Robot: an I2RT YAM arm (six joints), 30 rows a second.
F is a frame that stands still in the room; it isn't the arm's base.
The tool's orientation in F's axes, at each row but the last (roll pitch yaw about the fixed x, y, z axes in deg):
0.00, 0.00, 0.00
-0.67, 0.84, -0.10
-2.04, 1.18, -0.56
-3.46, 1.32, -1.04
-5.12, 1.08, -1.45
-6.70, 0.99, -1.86
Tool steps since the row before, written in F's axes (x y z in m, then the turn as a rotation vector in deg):
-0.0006, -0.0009, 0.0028, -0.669, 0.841, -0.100
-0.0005, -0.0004, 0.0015, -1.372, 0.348, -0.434
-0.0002, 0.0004, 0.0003, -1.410, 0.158, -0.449
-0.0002, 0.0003, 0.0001, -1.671, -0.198, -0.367
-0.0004, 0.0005, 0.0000, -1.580, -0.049, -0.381
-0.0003, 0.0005, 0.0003, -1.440, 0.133, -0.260
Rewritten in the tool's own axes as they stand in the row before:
-0.0006, -0.0009, 0.0028, -0.669, 0.841, -0.100
-0.0005, -0.0004, 0.0015, -1.366, 0.351, -0.450
-0.0002, 0.0004, 0.0003, -1.402, 0.161, -0.473
-0.0002, 0.0003, 0.0001, -1.658, -0.203, -0.418
-0.0004, 0.0005, 0.0000, -1.571, -0.052, -0.417
-0.0003, 0.0005, 0.0003, -1.439, 0.119, -0.273

